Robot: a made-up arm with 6 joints.
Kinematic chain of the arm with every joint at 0, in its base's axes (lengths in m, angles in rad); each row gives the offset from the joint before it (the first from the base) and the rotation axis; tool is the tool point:
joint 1: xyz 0 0 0.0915 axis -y
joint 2: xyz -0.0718 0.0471 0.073 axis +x
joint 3: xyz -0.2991 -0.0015 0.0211 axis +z
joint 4: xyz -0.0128 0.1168 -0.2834 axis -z
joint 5: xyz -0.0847 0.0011 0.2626 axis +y
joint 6: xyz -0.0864 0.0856 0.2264 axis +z
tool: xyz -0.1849 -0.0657 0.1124
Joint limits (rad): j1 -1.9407..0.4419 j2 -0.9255..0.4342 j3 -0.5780..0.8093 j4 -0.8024..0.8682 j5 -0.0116..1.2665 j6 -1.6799..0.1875
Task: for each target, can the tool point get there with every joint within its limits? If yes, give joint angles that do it. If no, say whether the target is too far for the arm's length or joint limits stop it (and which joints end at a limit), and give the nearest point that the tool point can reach.
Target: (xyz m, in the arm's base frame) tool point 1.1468 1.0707 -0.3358
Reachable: no: too far | nearest point 0.5656 0.4410 0.1233 | short by 0.972 m
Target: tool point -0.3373 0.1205 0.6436
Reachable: yes | joints -0.0806 0.1543 -0.3816 -0.2933 0.7725 -0.0285
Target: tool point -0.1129 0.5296 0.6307
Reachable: yes | joints -0.6035 -0.1091 -0.2977 0.2082 0.1296 -1.4983
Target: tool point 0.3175 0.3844 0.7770
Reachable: yes | joints -1.3887 -0.0319 0.2489 -0.0403 0.3222 -1.4985
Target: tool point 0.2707 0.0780 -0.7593
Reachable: no: joint limits stop it (at a limit: joint 1, joint 2, joint 3, joint 5, joint 6) | nearest point 0.3103 0.0845 -0.0514 | short by 0.709 m
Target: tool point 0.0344 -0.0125 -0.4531
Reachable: no: joint limits stop it (at a limit: joint 1, joint 2, joint 3, joint 5, joint 6) | nearest point 0.2780 0.0104 -0.0396 | short by 0.480 m
